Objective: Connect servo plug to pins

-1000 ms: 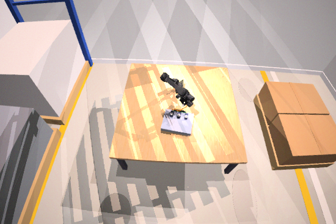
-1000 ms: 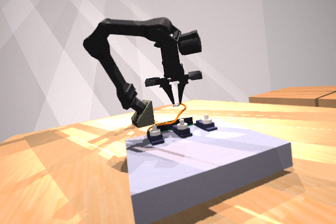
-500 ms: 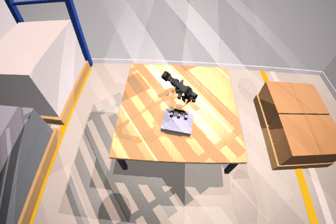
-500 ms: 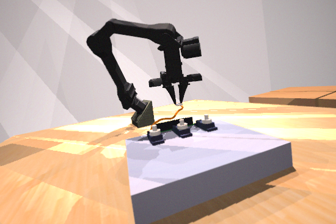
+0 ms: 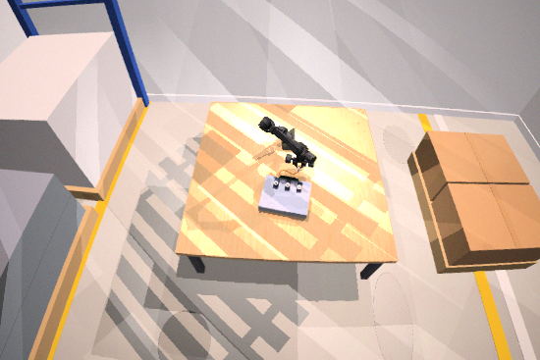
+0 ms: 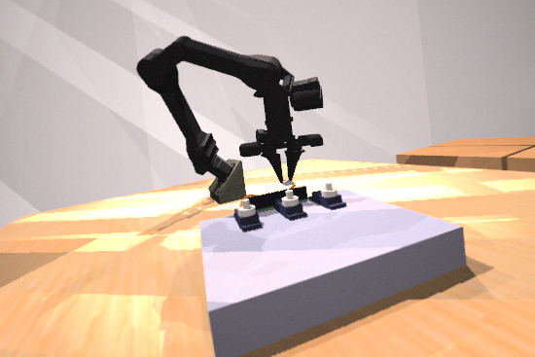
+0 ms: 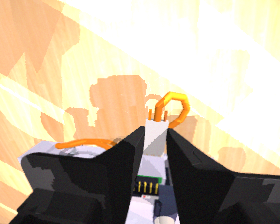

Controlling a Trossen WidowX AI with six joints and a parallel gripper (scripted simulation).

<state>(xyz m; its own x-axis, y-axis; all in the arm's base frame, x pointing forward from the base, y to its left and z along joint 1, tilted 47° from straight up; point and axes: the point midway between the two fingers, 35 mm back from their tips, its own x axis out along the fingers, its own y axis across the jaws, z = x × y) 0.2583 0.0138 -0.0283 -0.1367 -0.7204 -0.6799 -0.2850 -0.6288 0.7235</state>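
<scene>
My gripper tip is 70 mm short of the black pin strip, 70 mm to the left of it and 10 mm above it. From my gripper tip the other things lie so: pale grey holder (220 mm ahead, 120 mm to the right, 50 mm below).
</scene>
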